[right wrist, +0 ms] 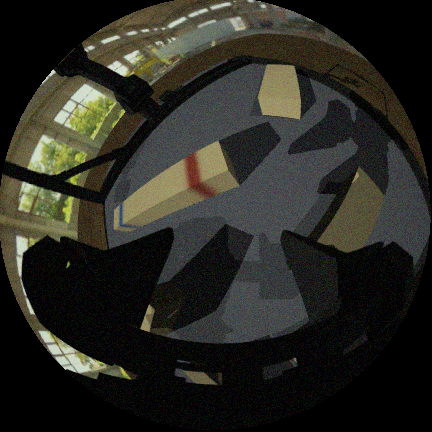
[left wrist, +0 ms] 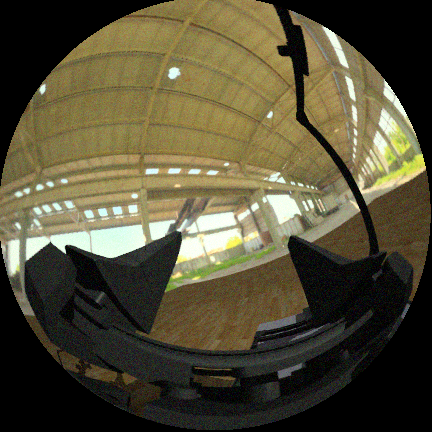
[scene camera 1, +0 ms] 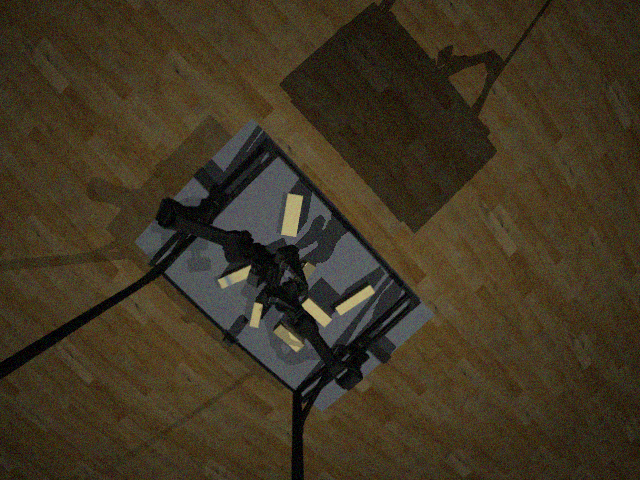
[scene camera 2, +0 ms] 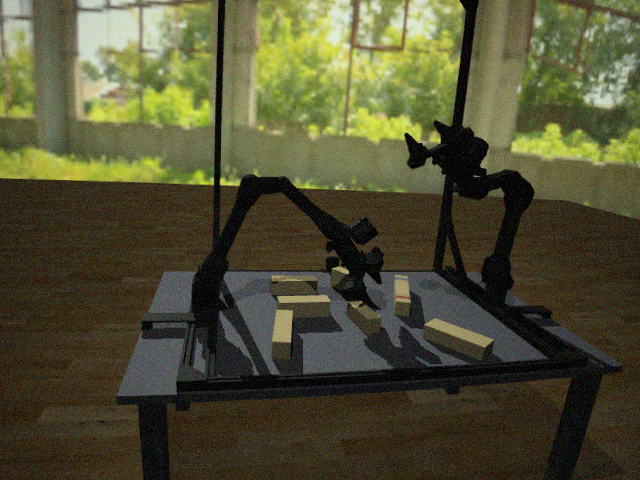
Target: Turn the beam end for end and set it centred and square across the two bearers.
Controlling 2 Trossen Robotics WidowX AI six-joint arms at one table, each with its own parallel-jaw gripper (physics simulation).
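Frame: origin at the left arm's base, x ahead, y left, z up, level; metres.
Seen in the pictures: left gripper, fingertip midpoint: (left wrist: 237,239) (scene camera 1: 300,295) (scene camera 2: 419,127); right gripper, fingertip midpoint: (right wrist: 228,234) (scene camera 2: 375,293); left arm's base, link origin: (right wrist: 155,114) (scene camera 1: 210,209) (scene camera 2: 493,302); right arm's base, link origin: (scene camera 1: 355,351) (scene camera 2: 203,307).
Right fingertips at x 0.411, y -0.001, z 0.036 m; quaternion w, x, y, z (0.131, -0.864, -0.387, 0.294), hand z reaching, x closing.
Note:
Offsets run from my right fingertips to a thing's top centre. Level surfaces: height alone.
The beam {dy -0.078, dx -0.117, dz -0.011 m} (scene camera 1: 234,276) (scene camera 2: 402,304) (right wrist: 172,189) is a pale wooden bar with a red band near one end and a blue band near the other. It lies flat on the table; in scene camera 2 its blue end is farther back and its red end nearer. Several plain pale blocks lie around; which two are the bearers I cannot tell. My right gripper (scene camera 2: 375,293) (right wrist: 228,234) is open and empty, low over the table, to the left of the beam in scene camera 2. My left gripper (scene camera 2: 422,129) (left wrist: 237,239) is open and empty, high above the table.
Plain blocks include a long one {dy +0.231, dx -0.156, dz -0.017 m} (scene camera 1: 292,215) (scene camera 2: 458,338), one {dy +0.172, dx +0.301, dz -0.011 m} (scene camera 1: 354,299) (scene camera 2: 282,334) nearer the frame, one {dy +0.012, dx +0.222, dz -0.008 m} (scene camera 1: 316,311) (scene camera 2: 303,305) beside it, and one {dy +0.087, dx +0.062, dz -0.011 m} (scene camera 1: 309,268) (scene camera 2: 364,317) near my right gripper. Dark rails edge the table {dz -0.055 m} (scene camera 2: 155,361). The arms overlap in scene camera 1.

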